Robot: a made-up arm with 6 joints. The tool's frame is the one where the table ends. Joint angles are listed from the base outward.
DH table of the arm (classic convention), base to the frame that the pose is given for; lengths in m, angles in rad. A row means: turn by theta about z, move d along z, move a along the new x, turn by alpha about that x. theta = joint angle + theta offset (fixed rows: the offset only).
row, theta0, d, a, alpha
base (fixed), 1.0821, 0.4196, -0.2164, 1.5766
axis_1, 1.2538, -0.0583, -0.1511, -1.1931
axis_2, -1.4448, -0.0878, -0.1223, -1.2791
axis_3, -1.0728, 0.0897, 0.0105, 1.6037
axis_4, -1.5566, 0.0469, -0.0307, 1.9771
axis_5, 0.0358, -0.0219, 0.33, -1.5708
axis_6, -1.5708, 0.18, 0, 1.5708
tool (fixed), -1.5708, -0.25, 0, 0
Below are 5 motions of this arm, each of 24 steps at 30 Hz.
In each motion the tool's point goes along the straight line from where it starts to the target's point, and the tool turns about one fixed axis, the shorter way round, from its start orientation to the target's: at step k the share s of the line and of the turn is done. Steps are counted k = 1, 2, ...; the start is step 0. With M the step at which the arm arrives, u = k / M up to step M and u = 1 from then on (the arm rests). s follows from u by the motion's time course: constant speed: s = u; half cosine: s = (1 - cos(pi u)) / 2; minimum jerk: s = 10 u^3 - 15 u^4 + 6 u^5.
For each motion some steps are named. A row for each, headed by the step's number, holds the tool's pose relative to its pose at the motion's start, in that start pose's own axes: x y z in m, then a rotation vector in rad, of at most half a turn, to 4 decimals.
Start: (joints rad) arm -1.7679 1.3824 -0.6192 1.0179 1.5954 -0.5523
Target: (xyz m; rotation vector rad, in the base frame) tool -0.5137 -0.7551 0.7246 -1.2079 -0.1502 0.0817
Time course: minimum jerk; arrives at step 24
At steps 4, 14, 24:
4: 0.0119 -0.0044 0.0083 -0.0009 -0.0154 0.0189
14: 0.2187 -0.0810 0.1535 -0.0164 -0.2833 0.3485
24: 0.3347 -0.1240 0.2349 -0.0250 -0.4336 0.5334

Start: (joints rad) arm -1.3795 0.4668 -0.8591 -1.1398 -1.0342 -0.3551
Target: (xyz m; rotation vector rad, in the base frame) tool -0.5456 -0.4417 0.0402 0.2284 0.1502 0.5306
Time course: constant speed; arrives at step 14
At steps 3, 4, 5, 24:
3: -0.0477 -0.0321 0.0900 0.0905 0.2481 0.1142
4: -0.0636 -0.0428 0.1200 0.1206 0.3308 0.1523
5: -0.0795 -0.0535 0.1501 0.1508 0.4135 0.1904
24: -0.2225 -0.1498 0.4202 0.4222 1.1578 0.5331

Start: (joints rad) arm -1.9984 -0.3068 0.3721 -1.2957 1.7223 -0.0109
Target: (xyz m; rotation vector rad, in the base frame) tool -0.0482 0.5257 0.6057 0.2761 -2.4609 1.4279
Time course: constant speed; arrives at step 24
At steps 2, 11, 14, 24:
2: 0.0203 0.0224 -0.0057 0.0053 -0.0099 -0.0571
11: 0.1118 0.1234 -0.0314 0.0290 -0.0544 -0.3141
14: 0.1423 0.1571 -0.0400 0.0369 -0.0693 -0.3997
24: 0.2439 0.2693 -0.0685 0.0633 -0.1187 -0.6853

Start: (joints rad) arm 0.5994 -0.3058 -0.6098 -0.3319 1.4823 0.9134
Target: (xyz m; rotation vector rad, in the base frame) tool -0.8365 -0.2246 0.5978 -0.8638 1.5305 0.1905
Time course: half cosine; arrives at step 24
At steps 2, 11, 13, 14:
2: -0.0018 -0.0006 0.0000 -0.0076 0.0102 -0.0187
11: -0.0452 -0.0160 -0.0002 -0.1929 0.2613 -0.4776
13: -0.0588 -0.0208 -0.0002 -0.2509 0.3398 -0.6210
14: -0.0654 -0.0232 -0.0003 -0.2793 0.3784 -0.6914

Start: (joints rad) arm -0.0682 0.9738 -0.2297 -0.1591 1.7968 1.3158
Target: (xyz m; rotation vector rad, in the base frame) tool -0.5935 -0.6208 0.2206 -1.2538 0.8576 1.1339
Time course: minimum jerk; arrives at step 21
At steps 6, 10, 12, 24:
6: -0.0020 -0.0259 -0.0097 -0.0169 -0.0058 0.0469
10: -0.0064 -0.0815 -0.0305 -0.0531 -0.0181 0.1477
12: -0.0089 -0.1132 -0.0423 -0.0738 -0.0251 0.2049
24: -0.0141 -0.1790 -0.0669 -0.1167 -0.0397 0.3242

